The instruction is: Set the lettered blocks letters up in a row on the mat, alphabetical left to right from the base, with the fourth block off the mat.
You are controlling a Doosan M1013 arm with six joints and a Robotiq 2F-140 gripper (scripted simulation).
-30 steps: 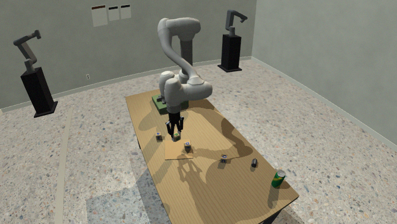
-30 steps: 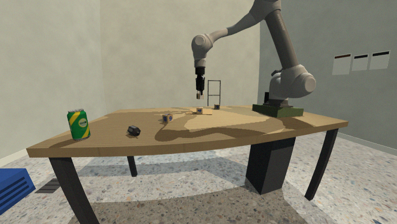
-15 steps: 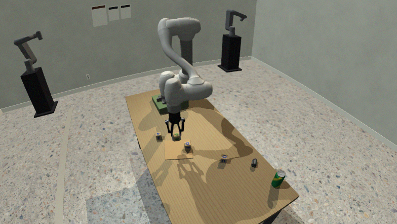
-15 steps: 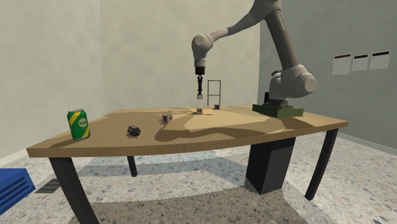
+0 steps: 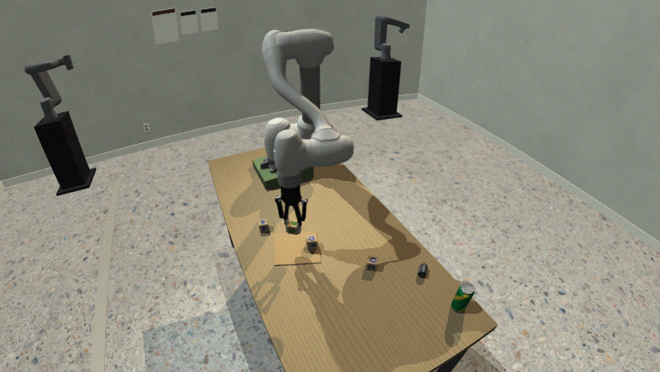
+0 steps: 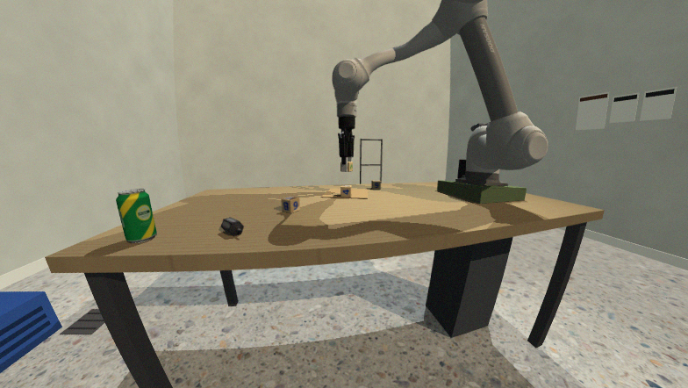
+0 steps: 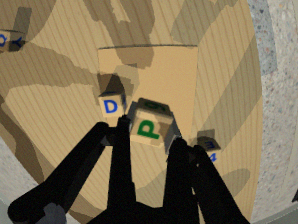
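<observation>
Right now my hand is 13 cm above the tan mat. Round my hand: D block (2 cm ahead, 7 cm to the left, 11 cm below); blue-lettered block (24 cm ahead, 26 cm to the left, 11 cm below); black object (36 cm ahead, 44 cm to the left, 12 cm below).
</observation>
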